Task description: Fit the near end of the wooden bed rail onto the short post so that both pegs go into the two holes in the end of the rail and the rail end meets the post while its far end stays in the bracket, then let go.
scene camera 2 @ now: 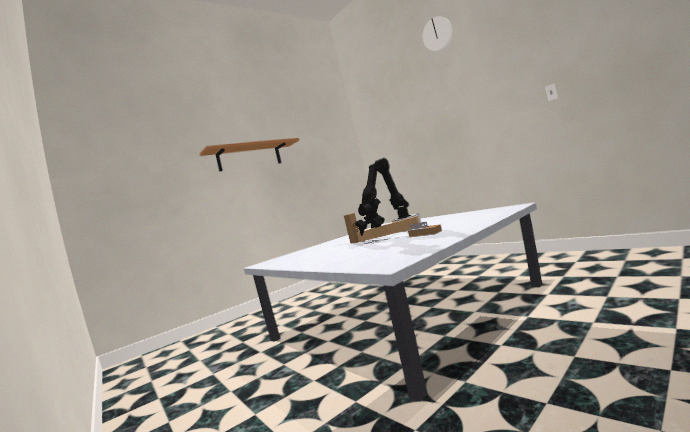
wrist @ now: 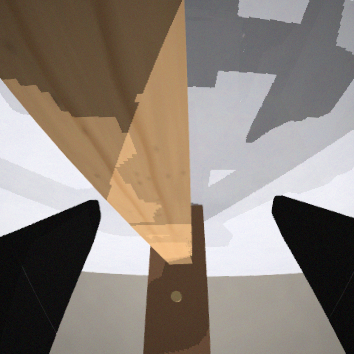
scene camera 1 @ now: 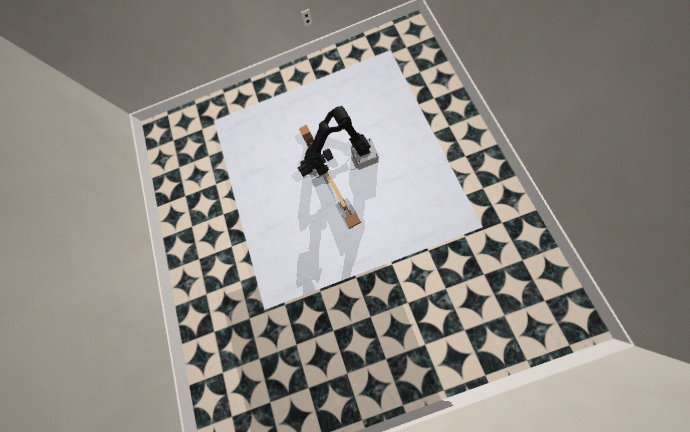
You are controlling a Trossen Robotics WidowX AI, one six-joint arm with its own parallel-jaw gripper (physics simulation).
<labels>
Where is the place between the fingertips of my gripper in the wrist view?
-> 187, 206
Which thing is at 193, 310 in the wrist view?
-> A short post.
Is my gripper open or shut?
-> Open.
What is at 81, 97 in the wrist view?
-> A wooden bed rail.
</labels>
